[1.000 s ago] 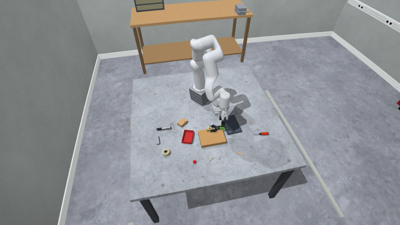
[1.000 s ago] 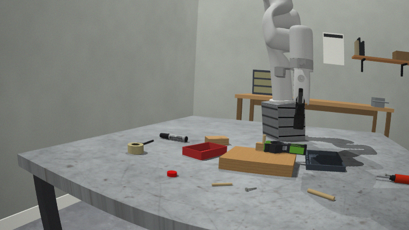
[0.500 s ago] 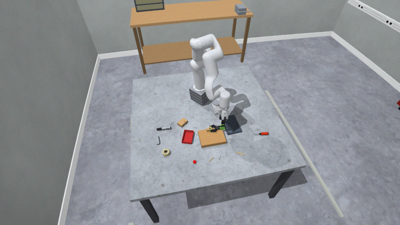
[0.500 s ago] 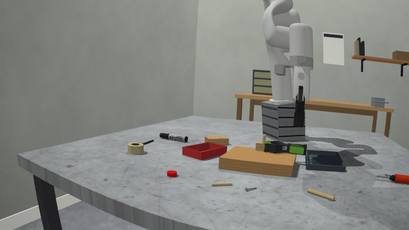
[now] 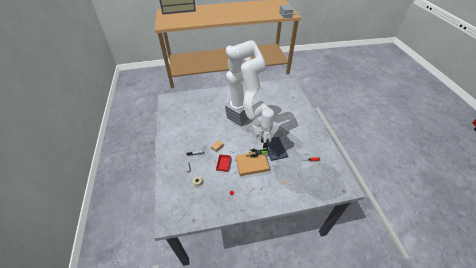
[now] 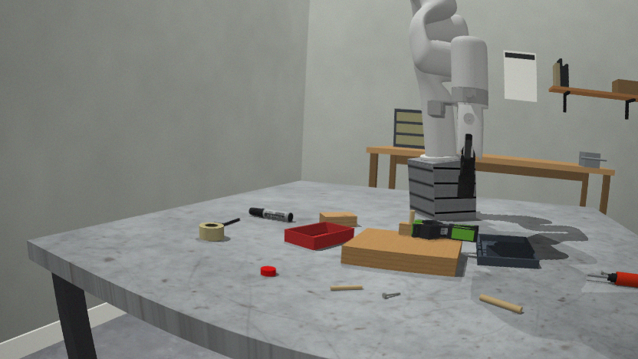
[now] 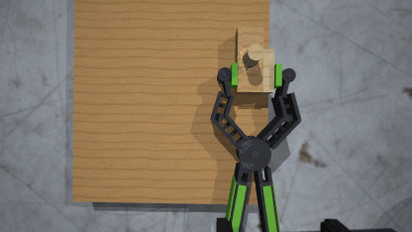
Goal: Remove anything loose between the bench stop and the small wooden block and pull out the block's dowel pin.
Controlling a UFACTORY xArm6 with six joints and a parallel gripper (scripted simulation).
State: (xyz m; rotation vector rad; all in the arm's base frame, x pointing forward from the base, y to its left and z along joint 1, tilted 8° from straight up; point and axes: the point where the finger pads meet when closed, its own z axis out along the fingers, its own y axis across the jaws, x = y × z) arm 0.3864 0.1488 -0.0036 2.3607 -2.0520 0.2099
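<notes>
The dowel pin is 20 mm ahead of my hand, 100 mm to the right of it and 80 mm below it. The rest, counted from my hand: dark tray (50 mm behind, 90 mm to the left, 130 mm below); bench board (70 mm ahead, 90 mm to the right, 110 mm below); wooden block (20 mm ahead, 100 mm to the right, 90 mm below).
</notes>
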